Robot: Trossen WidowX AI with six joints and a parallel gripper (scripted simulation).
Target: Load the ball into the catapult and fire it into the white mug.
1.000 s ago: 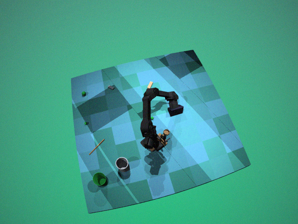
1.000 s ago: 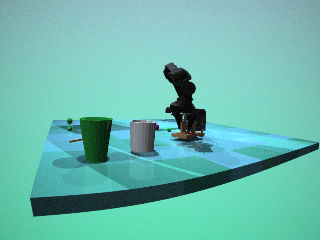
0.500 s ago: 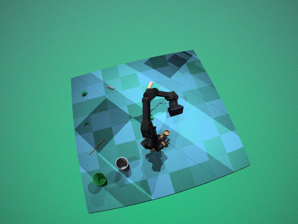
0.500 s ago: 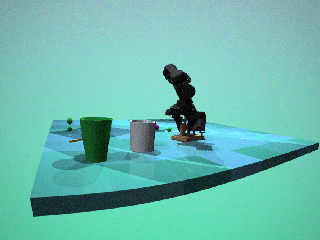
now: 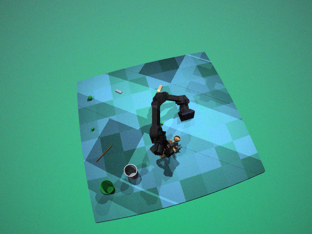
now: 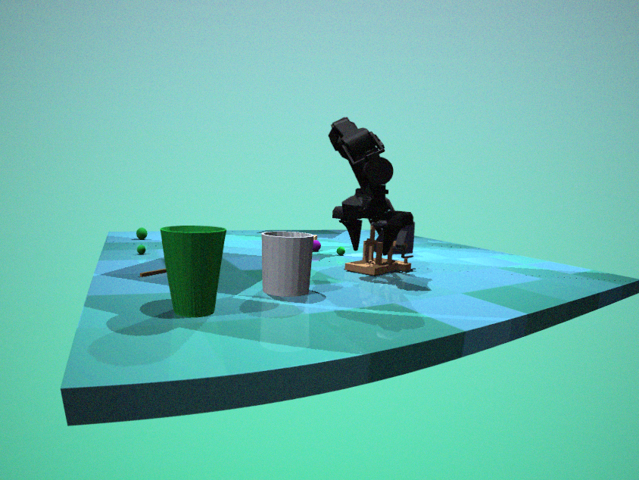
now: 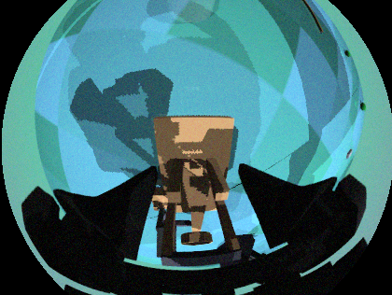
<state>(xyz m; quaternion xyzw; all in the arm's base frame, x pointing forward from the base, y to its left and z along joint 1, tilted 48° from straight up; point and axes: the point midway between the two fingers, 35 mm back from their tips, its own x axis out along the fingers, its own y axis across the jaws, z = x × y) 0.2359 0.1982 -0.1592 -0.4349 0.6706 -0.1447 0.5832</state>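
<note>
Now: the purple ball 1 cm behind my gripper tip, 31 cm to the right of it and 3 cm below it. Round my gripper tip: white mug: 25 cm ahead, 12 cm to the left, 1 cm below; wooden catapult: 6 cm behind, 2 cm to the right, 1 cm above; thin stick: 43 cm ahead, 8 cm to the right, 4 cm below.
</note>
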